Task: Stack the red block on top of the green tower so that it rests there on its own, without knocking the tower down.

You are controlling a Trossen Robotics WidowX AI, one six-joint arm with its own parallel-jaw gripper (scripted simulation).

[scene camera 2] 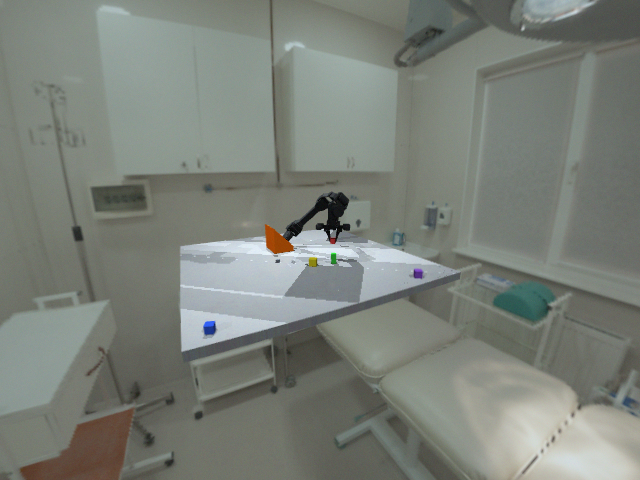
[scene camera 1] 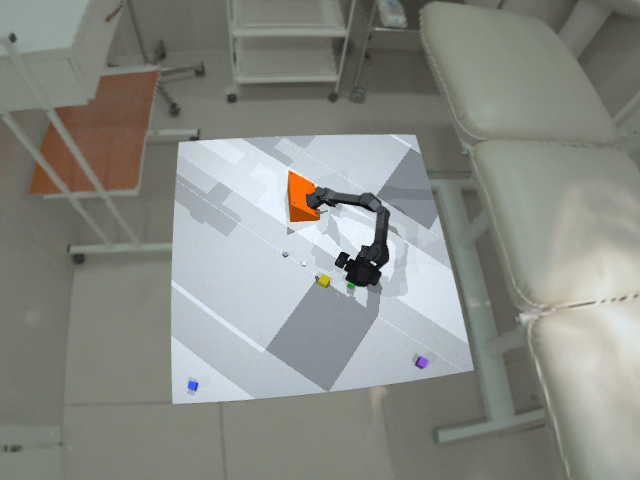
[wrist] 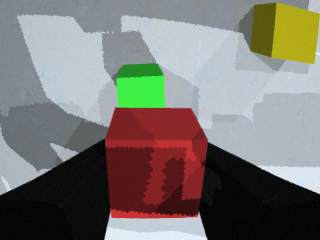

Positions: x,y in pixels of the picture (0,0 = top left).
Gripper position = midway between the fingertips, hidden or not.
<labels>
The gripper (wrist: 153,151) carries a red block (wrist: 155,156).
</labels>
